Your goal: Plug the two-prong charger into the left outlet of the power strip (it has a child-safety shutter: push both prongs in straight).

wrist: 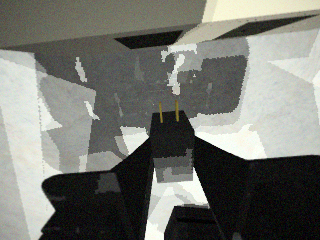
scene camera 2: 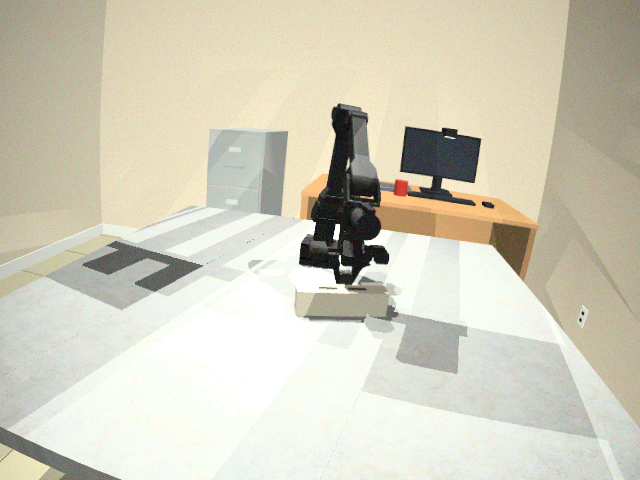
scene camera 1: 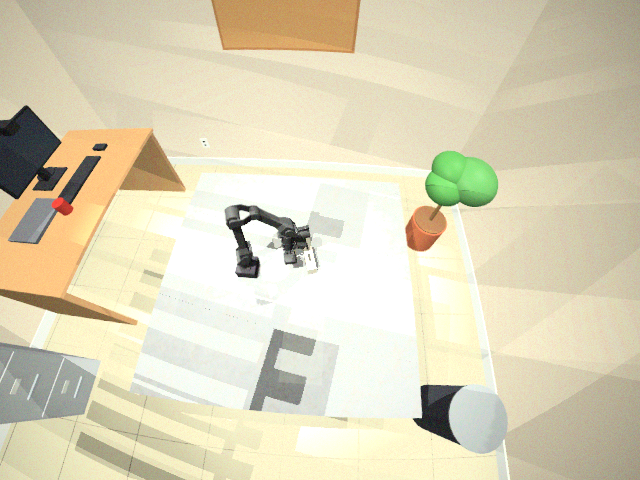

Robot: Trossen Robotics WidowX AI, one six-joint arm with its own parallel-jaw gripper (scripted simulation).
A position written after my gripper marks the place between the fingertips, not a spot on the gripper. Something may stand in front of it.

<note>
My gripper (scene camera 2: 343, 284) carries a two-prong charger (wrist: 172, 137).
My gripper also shows in the wrist view (wrist: 170, 138).
</note>
